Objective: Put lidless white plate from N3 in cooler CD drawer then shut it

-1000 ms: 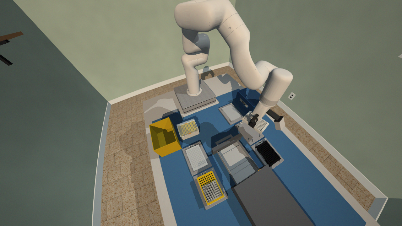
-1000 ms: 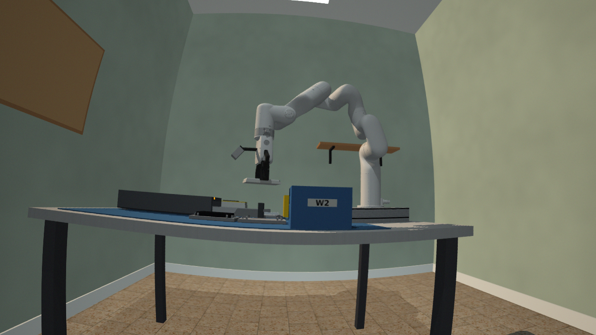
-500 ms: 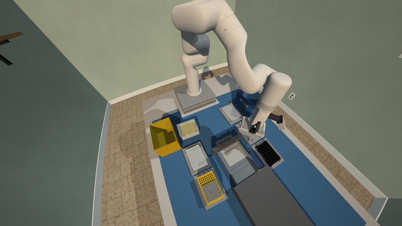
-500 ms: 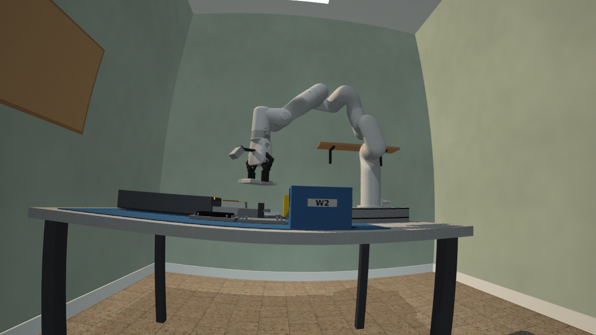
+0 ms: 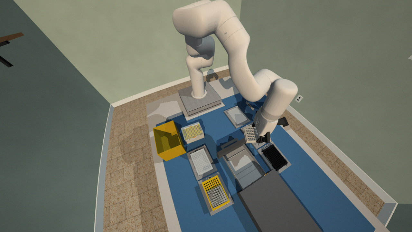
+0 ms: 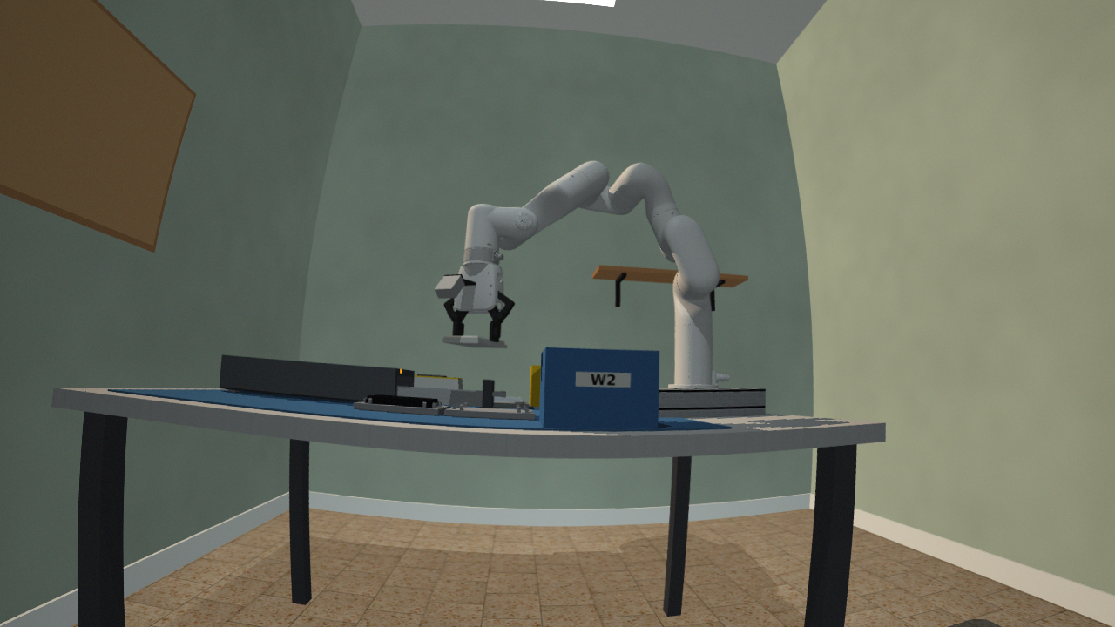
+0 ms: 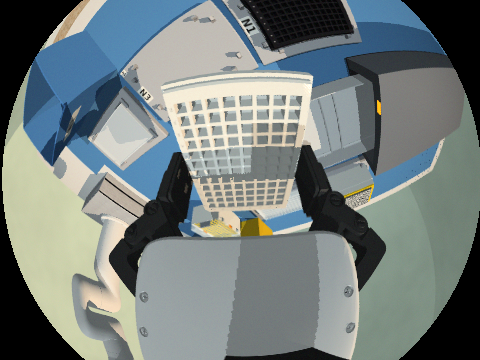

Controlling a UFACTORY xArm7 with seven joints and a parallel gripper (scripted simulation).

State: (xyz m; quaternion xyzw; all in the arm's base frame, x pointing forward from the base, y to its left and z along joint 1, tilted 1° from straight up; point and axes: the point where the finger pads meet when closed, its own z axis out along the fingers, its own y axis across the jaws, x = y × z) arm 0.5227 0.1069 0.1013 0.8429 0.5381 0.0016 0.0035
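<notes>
My hand is 140 mm above the cooler drawer, 110 mm to the left of it and 90 mm short of it. From my hand the other things lie so: black plate (140 mm below, 130 mm ahead, 80 mm to the left); grey nest N3 (150 mm below, 80 mm to the left, 40 mm behind); cooler CD (240 mm ahead, 130 mm below, 100 mm to the right).
</notes>
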